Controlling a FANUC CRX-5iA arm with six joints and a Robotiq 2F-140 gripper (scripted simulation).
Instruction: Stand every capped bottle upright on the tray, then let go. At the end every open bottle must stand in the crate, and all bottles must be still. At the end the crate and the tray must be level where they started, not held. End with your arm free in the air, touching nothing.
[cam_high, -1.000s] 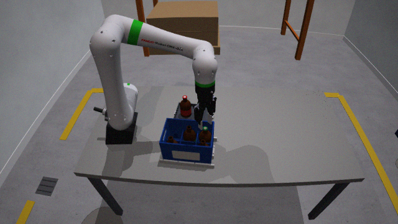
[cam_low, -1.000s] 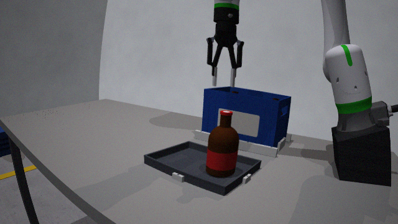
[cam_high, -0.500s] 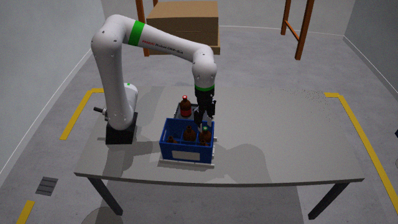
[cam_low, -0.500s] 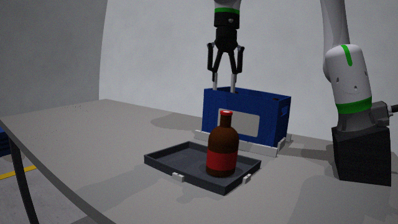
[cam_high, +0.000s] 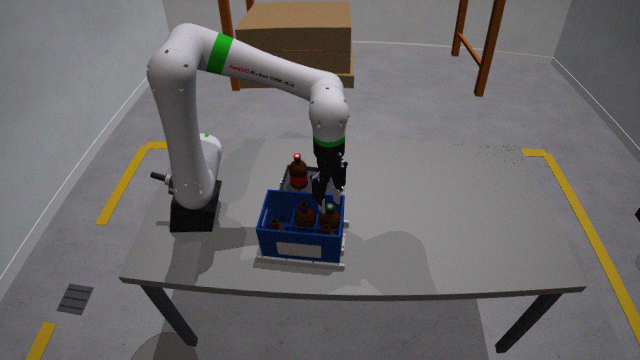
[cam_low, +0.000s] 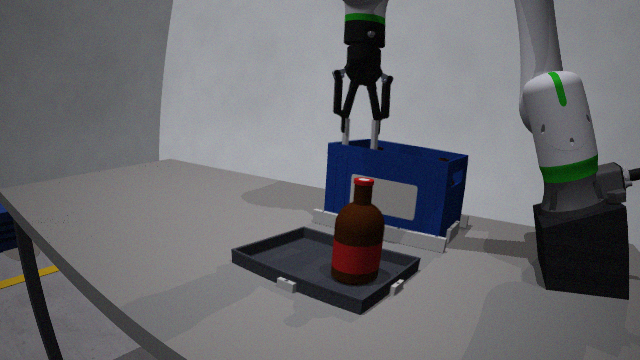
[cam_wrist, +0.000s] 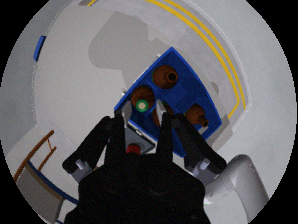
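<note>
The glass bottle lies 110 mm below my hand, 90 mm behind it and 10 mm to the left of it. The rest, counted from my hand: blue crate: 110 mm below, 90 mm behind, 40 mm to the right; tray: 260 mm to the left, 180 mm below, 90 mm behind.
</note>
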